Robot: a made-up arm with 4 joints.
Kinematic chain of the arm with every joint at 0, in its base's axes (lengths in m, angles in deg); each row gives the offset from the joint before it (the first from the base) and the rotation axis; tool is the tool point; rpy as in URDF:
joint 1: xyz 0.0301 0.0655 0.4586 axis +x
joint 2: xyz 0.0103 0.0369 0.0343 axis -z
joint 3: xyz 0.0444 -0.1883 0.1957 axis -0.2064 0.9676 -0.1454
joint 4: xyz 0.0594 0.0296 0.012 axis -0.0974 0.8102 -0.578
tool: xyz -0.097 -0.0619 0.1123 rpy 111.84 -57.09 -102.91
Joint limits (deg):
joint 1: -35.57..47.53
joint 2: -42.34..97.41
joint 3: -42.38..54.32
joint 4: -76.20..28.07
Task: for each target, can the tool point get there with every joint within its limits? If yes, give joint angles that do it. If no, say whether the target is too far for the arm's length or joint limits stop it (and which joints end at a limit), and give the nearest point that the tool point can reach.
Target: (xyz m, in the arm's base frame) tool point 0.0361 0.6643 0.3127
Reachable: no: too far | nearest point -0.1841 0.3520 0.6393 | short by 0.503 m
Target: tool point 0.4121 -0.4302 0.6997
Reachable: no: too far | nearest point 0.2325 -0.2479 0.6598 | short by 0.259 m
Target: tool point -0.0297 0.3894 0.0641
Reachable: no: joint limits stop it (at a limit: joint 1, joint 2, joint 3) | nearest point -0.2168 0.3058 0.6018 | short by 0.575 m
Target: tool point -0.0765 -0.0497 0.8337
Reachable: yes | joints -4.10 58.48 30.10 11.71
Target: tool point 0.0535 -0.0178 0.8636
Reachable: yes | joints -12.09 15.09 13.95 18.96
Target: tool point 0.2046 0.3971 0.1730
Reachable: no: joint limits stop it (at a limit: joint 1, joint 2, joint 3, joint 4) | nearest point 0.2846 0.2725 0.7085 | short by 0.556 m
